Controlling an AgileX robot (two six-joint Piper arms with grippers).
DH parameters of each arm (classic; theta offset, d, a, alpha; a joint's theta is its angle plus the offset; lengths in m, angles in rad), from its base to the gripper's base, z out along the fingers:
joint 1: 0 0.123 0 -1.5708
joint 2: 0.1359 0 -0.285 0
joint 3: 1.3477 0 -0.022 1.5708
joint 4: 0 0.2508 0 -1.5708
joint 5: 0 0 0.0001 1.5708
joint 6: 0 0.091 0 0
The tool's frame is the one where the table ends.
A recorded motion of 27 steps. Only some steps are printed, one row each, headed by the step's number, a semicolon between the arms.
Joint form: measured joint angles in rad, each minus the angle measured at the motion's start. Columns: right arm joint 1, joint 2, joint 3, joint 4, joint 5, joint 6; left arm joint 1, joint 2, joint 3, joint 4, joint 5, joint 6.
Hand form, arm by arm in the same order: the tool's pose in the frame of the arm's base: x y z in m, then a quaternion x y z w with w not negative. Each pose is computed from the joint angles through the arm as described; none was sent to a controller.
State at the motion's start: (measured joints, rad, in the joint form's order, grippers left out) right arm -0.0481 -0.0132 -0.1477 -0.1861 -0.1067 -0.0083; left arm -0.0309 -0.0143 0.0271 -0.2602 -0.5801 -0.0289
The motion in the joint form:
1: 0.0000 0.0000 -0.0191 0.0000 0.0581 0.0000; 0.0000 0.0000 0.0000 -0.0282 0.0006 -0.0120
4: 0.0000 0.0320 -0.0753 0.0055 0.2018 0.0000; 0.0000 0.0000 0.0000 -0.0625 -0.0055 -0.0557
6: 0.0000 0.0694 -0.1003 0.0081 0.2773 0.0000; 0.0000 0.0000 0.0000 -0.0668 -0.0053 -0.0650
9: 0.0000 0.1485 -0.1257 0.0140 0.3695 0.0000; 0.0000 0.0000 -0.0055 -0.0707 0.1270 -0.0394
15: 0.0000 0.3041 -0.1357 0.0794 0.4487 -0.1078; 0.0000 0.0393 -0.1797 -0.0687 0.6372 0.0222
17: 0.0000 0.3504 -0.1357 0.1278 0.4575 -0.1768; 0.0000 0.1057 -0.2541 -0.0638 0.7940 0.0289
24: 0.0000 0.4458 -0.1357 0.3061 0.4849 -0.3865; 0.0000 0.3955 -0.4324 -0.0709 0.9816 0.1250
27: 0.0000 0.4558 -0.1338 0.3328 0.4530 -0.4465; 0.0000 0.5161 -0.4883 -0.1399 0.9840 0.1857
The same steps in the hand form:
1: 0.0398 -0.0011 0.2734 -0.04650 0.58562 -0.09518 0.80363; 0.0384 0.0130 0.2514 -0.12597 0.43734 -0.10480 0.88424
4: 0.0414 -0.0036 0.2778 -0.03775 0.63271 -0.09650 0.76743; 0.0382 0.0148 0.2513 -0.15023 0.43023 -0.13221 0.88026
6: 0.0455 -0.0049 0.2776 -0.03401 0.66593 -0.09616 0.73901; 0.0382 0.0149 0.2512 -0.15405 0.42941 -0.13737 0.87921
9: 0.0556 -0.0067 0.2736 -0.03000 0.71832 -0.09312 0.68881; 0.0443 0.0115 0.2435 -0.14516 0.48652 -0.13518 0.85085
15: 0.0764 -0.0069 0.2594 -0.05590 0.79093 -0.09445 0.60198; 0.0488 -0.0032 0.2581 -0.09125 0.64161 -0.14447 0.74776
17: 0.0825 -0.0058 0.2548 -0.07167 0.80661 -0.09220 0.57943; 0.0526 -0.0078 0.2658 -0.07589 0.69599 -0.14686 0.69876
24: 0.0939 -0.0005 0.2442 -0.11072 0.83635 -0.07009 0.53231; 0.0856 -0.0142 0.2894 -0.03281 0.79464 -0.12299 0.59359
27: 0.0963 -0.0001 0.2454 -0.12560 0.82848 -0.07847 0.54008; 0.1051 -0.0172 0.2972 -0.02967 0.81147 -0.13286 0.56831

